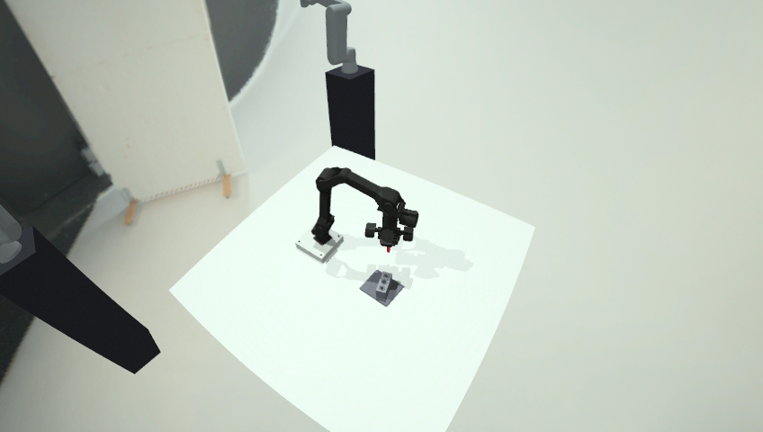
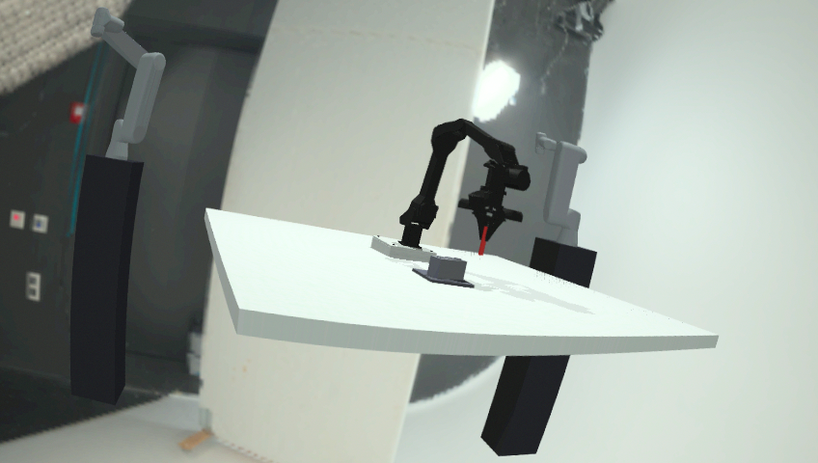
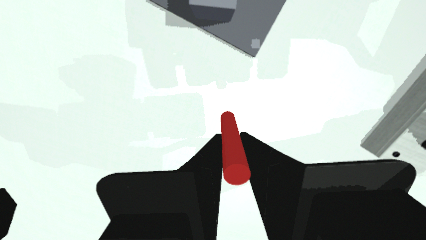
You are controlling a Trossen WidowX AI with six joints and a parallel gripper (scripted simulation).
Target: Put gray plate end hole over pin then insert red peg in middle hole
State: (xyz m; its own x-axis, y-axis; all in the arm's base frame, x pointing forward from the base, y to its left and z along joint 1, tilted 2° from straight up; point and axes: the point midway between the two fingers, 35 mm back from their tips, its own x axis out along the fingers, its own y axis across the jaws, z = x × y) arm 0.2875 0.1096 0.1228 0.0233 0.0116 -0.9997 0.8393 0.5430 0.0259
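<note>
The gray plate is 80 mm ahead of my gripper tip, 120 mm to the right of it and 70 mm below it. Also, from my gripper tip: dark square base 60 mm ahead, 110 mm to the right, 100 mm below; red peg right at my gripper tip.
</note>
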